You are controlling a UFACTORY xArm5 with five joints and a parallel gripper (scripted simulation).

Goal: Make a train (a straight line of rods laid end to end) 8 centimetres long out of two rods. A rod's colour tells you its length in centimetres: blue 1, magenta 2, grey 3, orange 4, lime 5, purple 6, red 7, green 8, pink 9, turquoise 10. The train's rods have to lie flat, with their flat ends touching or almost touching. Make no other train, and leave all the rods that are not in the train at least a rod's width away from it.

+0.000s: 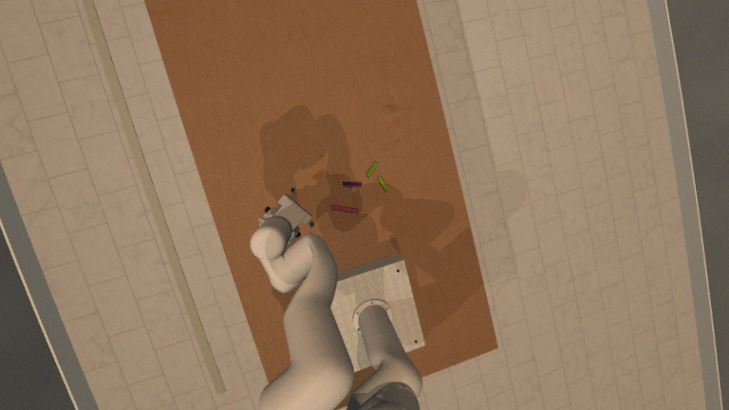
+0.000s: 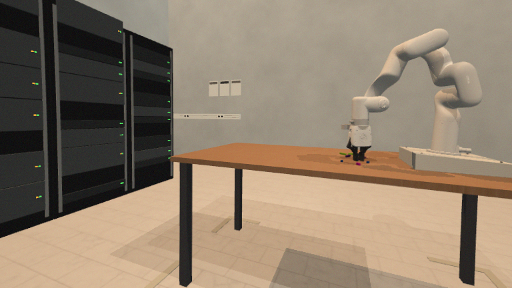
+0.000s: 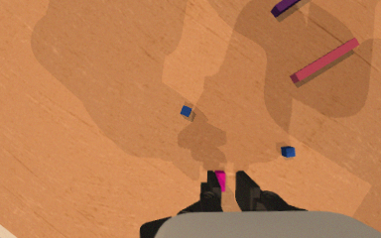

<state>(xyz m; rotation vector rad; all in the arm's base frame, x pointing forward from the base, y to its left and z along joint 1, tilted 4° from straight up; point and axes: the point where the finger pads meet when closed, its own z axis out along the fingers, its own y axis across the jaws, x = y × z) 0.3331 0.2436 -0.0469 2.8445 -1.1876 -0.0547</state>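
Now: the magenta rod 40 mm below my hand. Round my hand: blue rod: 80 mm ahead, 40 mm below, 30 mm to the right; then purple rod: 210 mm to the right, 90 mm ahead, 40 mm below; then pink rod: 180 mm to the right, 40 mm below, 10 mm ahead.
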